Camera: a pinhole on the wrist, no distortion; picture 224 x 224 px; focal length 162.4 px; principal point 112.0 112.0 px. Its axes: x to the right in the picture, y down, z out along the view. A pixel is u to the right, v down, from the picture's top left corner.
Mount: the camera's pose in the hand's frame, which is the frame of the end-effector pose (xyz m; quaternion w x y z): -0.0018 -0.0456 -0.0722 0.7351 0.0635 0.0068 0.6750
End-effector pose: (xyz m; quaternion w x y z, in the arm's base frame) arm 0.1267 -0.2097 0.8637 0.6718 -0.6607 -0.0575 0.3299
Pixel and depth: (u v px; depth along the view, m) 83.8 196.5 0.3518
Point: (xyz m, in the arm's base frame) -0.0984 -0.0320 1.0664
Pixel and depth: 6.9 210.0 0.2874
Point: -0.0223 -0.0884 1.1708
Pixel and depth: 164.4 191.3 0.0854
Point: 0.0999 -0.2086 0.8981
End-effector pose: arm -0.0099 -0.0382 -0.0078 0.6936 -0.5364 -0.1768 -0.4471
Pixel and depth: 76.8 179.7 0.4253
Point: -0.1318 0.3459 0.1106
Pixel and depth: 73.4 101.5 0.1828
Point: -0.0578 0.0434 0.1087
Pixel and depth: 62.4 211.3 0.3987
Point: -0.1928 0.3563 0.0640
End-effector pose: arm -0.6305 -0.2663 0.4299 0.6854 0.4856 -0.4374 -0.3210
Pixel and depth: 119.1 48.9 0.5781
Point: -0.9548 -0.7200 0.4974
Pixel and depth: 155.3 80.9 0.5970
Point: -1.0287 -0.6076 0.6085
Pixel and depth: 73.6 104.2 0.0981
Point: -0.6483 -0.3088 0.3630
